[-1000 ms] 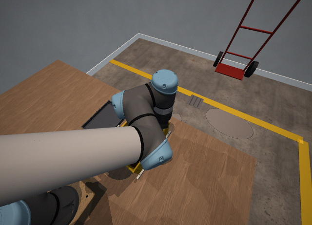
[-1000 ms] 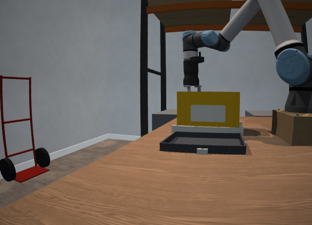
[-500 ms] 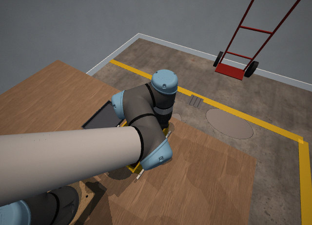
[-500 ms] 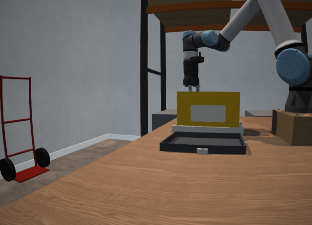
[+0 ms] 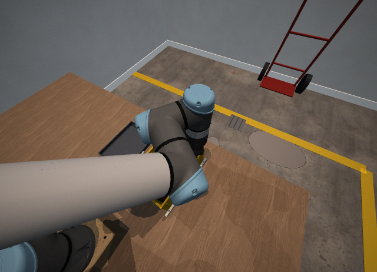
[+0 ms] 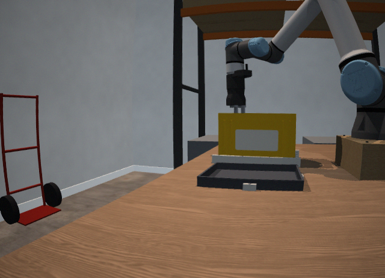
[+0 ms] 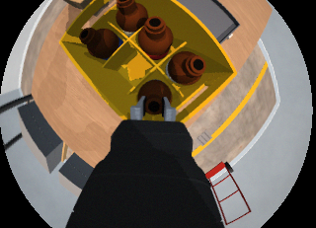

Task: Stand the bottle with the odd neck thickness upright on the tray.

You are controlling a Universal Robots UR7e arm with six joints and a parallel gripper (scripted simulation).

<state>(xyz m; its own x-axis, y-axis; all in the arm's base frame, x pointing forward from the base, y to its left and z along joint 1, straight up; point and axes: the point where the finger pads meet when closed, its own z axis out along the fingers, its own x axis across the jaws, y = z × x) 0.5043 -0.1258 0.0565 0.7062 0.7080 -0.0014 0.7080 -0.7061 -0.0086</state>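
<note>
Right now my hand is 9 cm past the yellow crate, 8 cm above it and 5 cm to the right of it. From my hand the other things lie so: glass bottle 18 cm behind, 7 cm below; dark tray 34 cm to the left, 15 cm below, 11 cm behind.
</note>
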